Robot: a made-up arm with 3 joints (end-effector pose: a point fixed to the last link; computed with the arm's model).
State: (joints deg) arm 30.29 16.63 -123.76
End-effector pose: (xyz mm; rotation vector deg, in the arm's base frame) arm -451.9 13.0 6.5 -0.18 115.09 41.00
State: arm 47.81 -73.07 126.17
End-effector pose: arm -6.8 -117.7 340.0 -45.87 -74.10 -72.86
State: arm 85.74 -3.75 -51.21
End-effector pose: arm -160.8 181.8 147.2 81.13 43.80 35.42
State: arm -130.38 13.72 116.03
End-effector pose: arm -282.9 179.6 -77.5 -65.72 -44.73 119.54
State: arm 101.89 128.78 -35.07
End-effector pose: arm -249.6 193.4 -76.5 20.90 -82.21 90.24
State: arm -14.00 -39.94 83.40
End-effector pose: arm -17.1 76.0 315.3 -40.18 -84.19 -22.85
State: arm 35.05 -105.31 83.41
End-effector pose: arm 45.5 -250.2 201.8 -49.06 -27.48 -91.65
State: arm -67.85 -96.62 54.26
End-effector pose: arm 39.8 62.0 345.0 -93.17 -94.64 -58.09
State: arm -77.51 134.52 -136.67
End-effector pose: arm -11.7 -142.8 539.0 108.56 -70.67 -5.82
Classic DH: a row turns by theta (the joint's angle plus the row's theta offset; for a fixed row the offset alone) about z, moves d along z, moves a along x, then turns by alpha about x. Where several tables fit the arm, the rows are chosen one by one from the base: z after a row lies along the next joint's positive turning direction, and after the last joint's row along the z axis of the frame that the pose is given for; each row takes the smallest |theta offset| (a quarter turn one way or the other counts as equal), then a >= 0, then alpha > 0; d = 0 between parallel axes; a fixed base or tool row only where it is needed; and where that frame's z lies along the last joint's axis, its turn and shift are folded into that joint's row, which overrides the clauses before.
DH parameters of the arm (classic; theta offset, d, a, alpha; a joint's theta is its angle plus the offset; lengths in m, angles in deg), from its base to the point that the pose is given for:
base (fixed): 90 0.1018 0 90
joint 1: 0 -0.1179 -0.1115 -90
joint 2: 90 0.0333 0.1156 -90
joint 3: 0 -0.1671 -0.2033 90
tool (fixed): 180 -0.0843 0 0

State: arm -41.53 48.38 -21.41
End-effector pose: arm -214.3 -55.5 -8.5 -47.61 36.86 38.73
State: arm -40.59 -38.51 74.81
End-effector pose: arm 1.0 140.6 254.5 -58.69 -82.37 -6.13
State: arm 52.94 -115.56 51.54
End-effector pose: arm -0.3 -264.2 -15.6 -15.35 17.59 -104.58
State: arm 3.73 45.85 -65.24
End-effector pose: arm -312.3 -59.6 -89.1 -22.84 60.07 42.57
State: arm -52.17 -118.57 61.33
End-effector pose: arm 2.1 -12.3 396.8 -93.92 -89.46 -87.95
